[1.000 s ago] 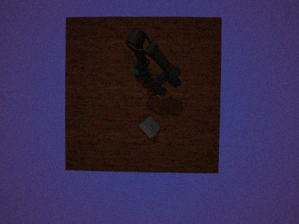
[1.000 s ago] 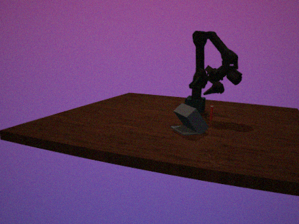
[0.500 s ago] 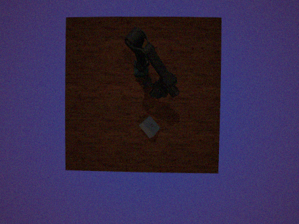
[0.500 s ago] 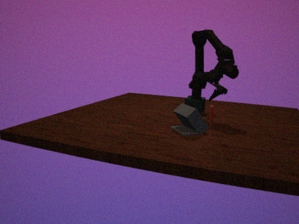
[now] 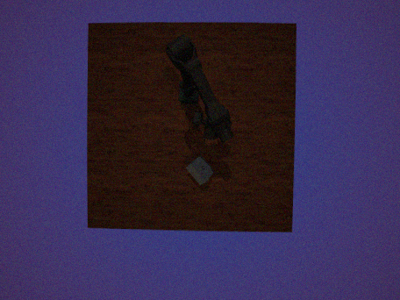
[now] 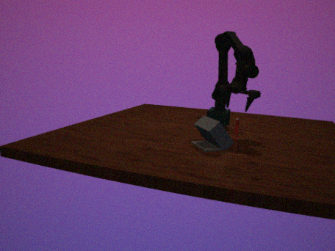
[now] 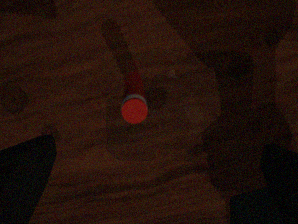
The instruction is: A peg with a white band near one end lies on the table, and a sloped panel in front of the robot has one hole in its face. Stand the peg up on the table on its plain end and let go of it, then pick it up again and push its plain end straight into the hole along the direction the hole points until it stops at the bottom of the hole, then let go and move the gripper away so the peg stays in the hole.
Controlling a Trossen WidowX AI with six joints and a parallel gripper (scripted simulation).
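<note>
My gripper tip is 6 cm above the red peg, 1 cm to the right of it and 1 cm short of it. Round my gripper tip: thin flat base plate: 25 cm ahead, 12 cm to the right, 11 cm below; grey sloped panel: 24 cm ahead, 10 cm to the right, 6 cm below.
</note>
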